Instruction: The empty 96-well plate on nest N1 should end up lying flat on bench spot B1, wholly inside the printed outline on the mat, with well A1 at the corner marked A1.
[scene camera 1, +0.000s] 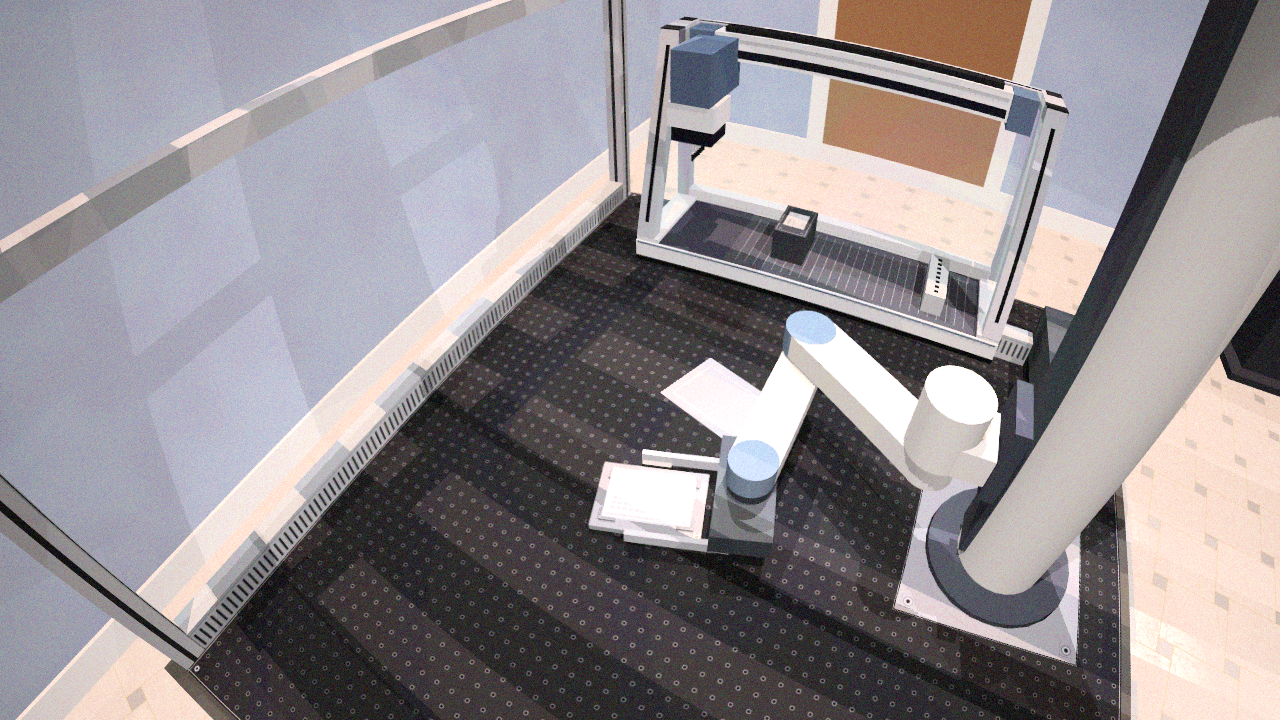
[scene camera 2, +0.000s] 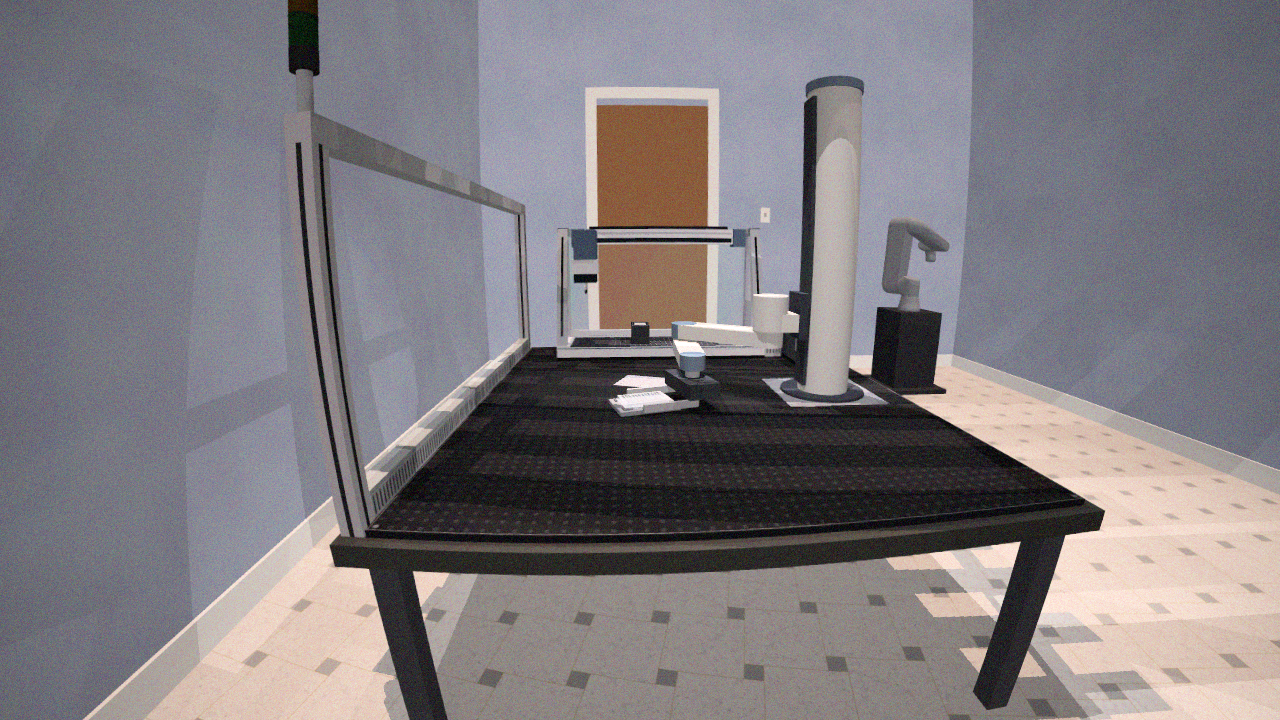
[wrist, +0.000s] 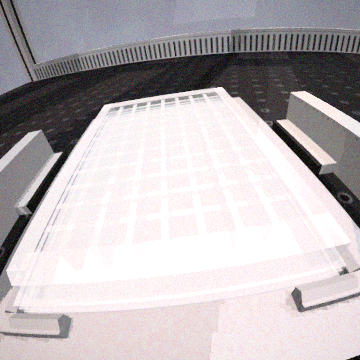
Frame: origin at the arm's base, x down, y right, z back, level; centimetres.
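Where they show: gripper, fingertip midpoint: (scene camera 1: 633, 493) (scene camera 2: 634, 400) (wrist: 165, 124); arm's base at its link origin: (scene camera 1: 995, 558) (scene camera 2: 821, 394).
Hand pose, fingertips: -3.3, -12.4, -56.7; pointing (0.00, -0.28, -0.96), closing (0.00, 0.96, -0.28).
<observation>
Each offset is from my fingertips to the centre of the thing, as dx, dy, dz. "spot": to the spot under its first point.
The clear-white 96-well plate {+0.2, +0.6, +2.3} (scene camera 1: 657, 495) (scene camera 2: 648, 397) (wrist: 165, 200) lies on the pale nest N1 {+1.2, +0.7, +2.4} (scene camera 1: 597, 516) (wrist: 150, 336), between its corner tabs. My gripper (scene camera 1: 636, 497) (wrist: 165, 124) is open. Its two fingers stand along the plate's long sides, with a gap to the plate on each side in the wrist view. A pale sheet with a faint outline {+2.0, +25.2, +4.1} (scene camera 1: 711, 391) (scene camera 2: 639, 382) lies flat on the bench beyond the nest and looks like spot B1. The forearm hides part of it in scene camera 1. No A1 mark is readable.
A gantry machine {spot: -2.1, +57.5, +9.8} (scene camera 1: 805, 288) (scene camera 2: 657, 351) stands at the far end, with a dark box {spot: -9.8, +64.1, +4.5} (scene camera 1: 793, 234) on its deck. The arm's column (scene camera 1: 1109, 358) (scene camera 2: 832, 241) stands at the right. A framed screen (scene camera 1: 617, 107) (scene camera 2: 313, 313) and slotted rail {spot: -2.6, +5.9, -43.7} (scene camera 1: 429, 367) run along the left edge.
</observation>
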